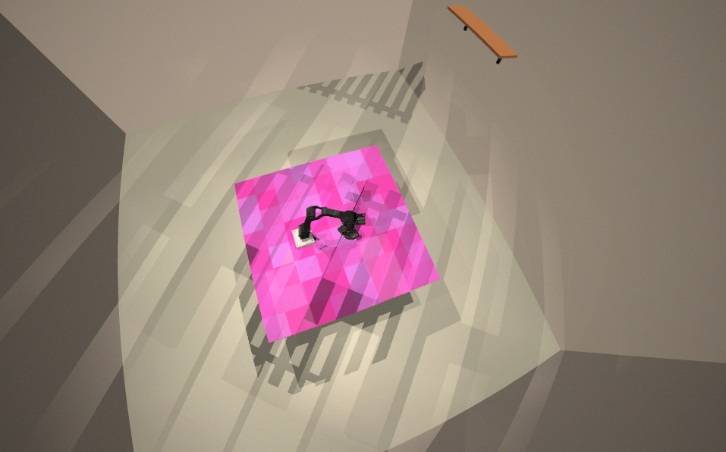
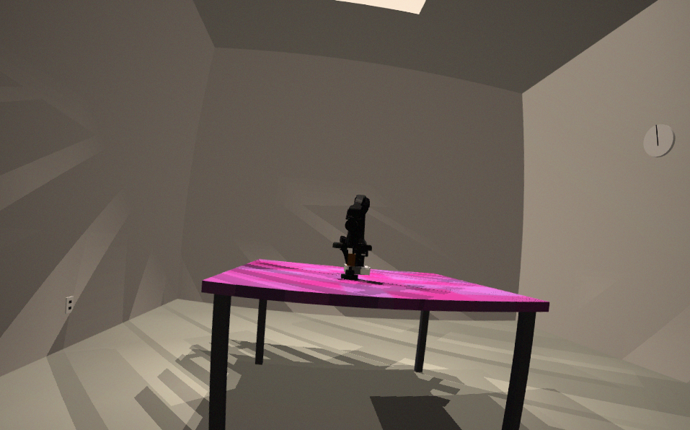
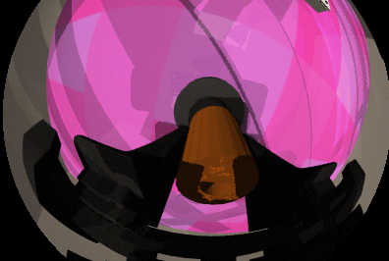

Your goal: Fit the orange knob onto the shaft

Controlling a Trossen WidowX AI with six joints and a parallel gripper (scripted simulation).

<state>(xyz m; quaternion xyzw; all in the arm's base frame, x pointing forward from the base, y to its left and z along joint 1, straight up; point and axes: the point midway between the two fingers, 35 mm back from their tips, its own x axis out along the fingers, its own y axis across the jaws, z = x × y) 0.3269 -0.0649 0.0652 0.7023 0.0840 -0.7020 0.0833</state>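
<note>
The dark round pedestal is 40 mm below my gripper tip. From my gripper tip the other things lie so: orange knob: 20 mm above.
</note>
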